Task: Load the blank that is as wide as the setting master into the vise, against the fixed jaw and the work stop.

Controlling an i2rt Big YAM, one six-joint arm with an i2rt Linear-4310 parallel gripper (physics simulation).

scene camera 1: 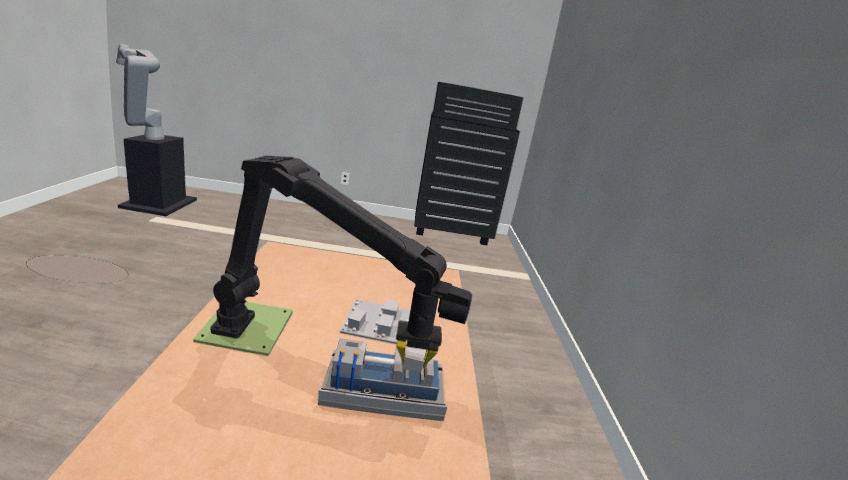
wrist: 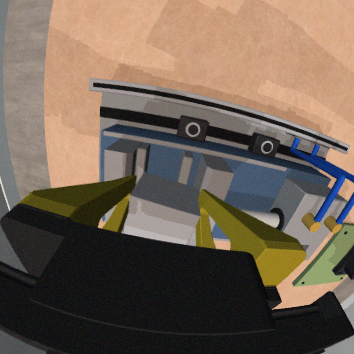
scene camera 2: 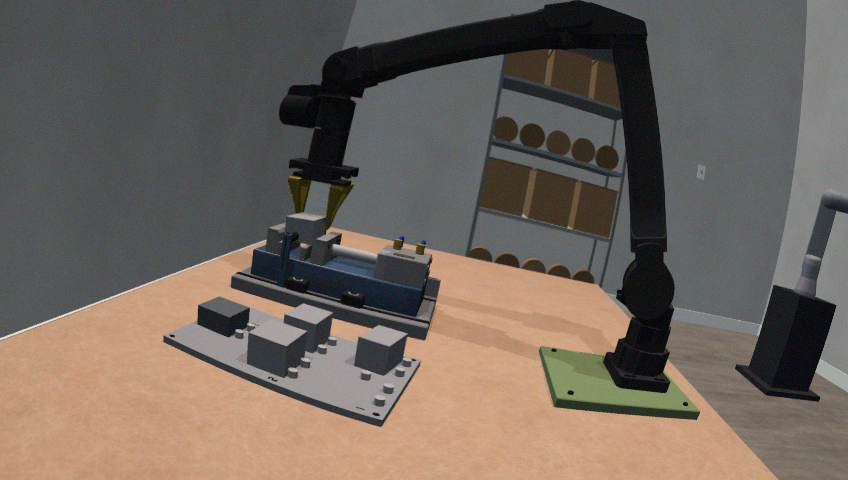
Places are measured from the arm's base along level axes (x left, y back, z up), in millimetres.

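Where they show: gripper, fingertip midpoint: (scene camera 1: 413, 365) (wrist: 167, 189); arm's base at its link origin: (scene camera 1: 233, 323) (wrist: 352, 255) (scene camera 2: 634, 376).
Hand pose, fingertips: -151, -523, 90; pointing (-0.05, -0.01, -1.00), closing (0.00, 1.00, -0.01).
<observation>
Things, the pixels of their top centre, and the offset from my fingertips, as dx, dy, dz. "spot": a spot on its surface instead.
- light grey blank at its top centre: (wrist: 155, 239) (scene camera 2: 308, 214) (scene camera 1: 415, 351) +31, -1, +20
- vise at its top centre: (wrist: 232, 224) (scene camera 2: 344, 237) (scene camera 1: 388, 356) +23, +61, -2
- work stop at a spot on its surface: (scene camera 2: 286, 261) spot: +104, +0, -42
- dark grey block at its top centre: (scene camera 2: 224, 306) +298, -8, -68
- vise's grey cylinder block at its top centre: (wrist: 307, 233) (scene camera 2: 406, 253) (scene camera 1: 350, 350) +24, +156, -5
My gripper (scene camera 1: 415, 364) (scene camera 2: 313, 220) (wrist: 167, 189) points down over the vise, its yellow fingers shut on a light grey blank (scene camera 1: 415, 355) (scene camera 2: 305, 225) (wrist: 161, 215). The blank stands up above the jaws, over the gap between the fixed jaw (scene camera 1: 427, 374) (scene camera 2: 274, 239) (wrist: 116, 162) at the outer end and the moving jaw (scene camera 1: 398, 373) (scene camera 2: 323, 249) (wrist: 215, 173). Whether it touches the seat or jaws is hidden. The vise (scene camera 1: 383, 385) (scene camera 2: 357, 288) has a blue body. The work stop (scene camera 2: 286, 261), a blue post with a dark tip, stands beside the blank in scene camera 2.
A grey tray (scene camera 1: 346, 330) (scene camera 2: 333, 399) beside the vise holds a dark grey block (scene camera 2: 223, 315) and three lighter blocks, with short pegs. The vise's grey cylinder block (scene camera 1: 351, 358) (scene camera 2: 403, 265) (wrist: 296, 200) carries blue hoses. The arm's green base plate (scene camera 1: 270, 333) (scene camera 2: 565, 386) lies farther off.
</observation>
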